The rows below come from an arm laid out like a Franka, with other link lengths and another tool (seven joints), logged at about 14 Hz.
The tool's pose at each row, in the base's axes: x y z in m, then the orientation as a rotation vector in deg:
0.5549 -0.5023 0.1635 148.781 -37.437 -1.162
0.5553 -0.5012 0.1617 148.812 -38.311 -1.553
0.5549 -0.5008 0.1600 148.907 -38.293 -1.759
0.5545 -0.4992 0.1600 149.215 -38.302 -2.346
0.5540 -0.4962 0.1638 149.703 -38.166 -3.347
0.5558 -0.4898 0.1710 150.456 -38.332 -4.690
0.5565 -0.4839 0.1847 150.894 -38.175 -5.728
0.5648 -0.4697 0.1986 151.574 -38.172 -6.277
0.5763 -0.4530 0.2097 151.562 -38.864 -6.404
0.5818 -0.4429 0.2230 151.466 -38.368 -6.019
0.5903 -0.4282 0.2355 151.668 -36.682 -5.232
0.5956 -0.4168 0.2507 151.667 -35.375 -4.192
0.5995 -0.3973 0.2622 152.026 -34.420 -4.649
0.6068 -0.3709 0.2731 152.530 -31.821 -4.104
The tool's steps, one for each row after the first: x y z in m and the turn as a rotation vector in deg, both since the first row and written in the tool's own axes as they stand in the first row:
-0.0003 -0.0018 0.0011 0.144 -0.464 0.527
-0.0010 -0.0027 0.0025 0.196 -0.620 0.463
-0.0021 -0.0038 0.0018 0.396 -1.083 0.316
-0.0035 -0.0042 -0.0028 0.675 -1.833 -0.031
-0.0041 -0.0069 -0.0122 1.224 -2.928 -0.274
-0.0049 -0.0058 -0.0271 1.460 -3.686 -0.630
-0.0026 -0.0145 -0.0466 2.031 -4.183 -0.841
0.0011 -0.0278 -0.0652 2.144 -4.413 -0.392
0.0027 -0.0324 -0.0821 2.004 -4.028 -0.647
0.0048 -0.0422 -0.1006 1.969 -3.170 -1.693
0.0058 -0.0468 -0.1198 1.868 -2.184 -2.409
0.0015 -0.0587 -0.1389 1.965 -2.363 -3.193
-0.0029 -0.0778 -0.1609 2.067 -1.547 -4.954

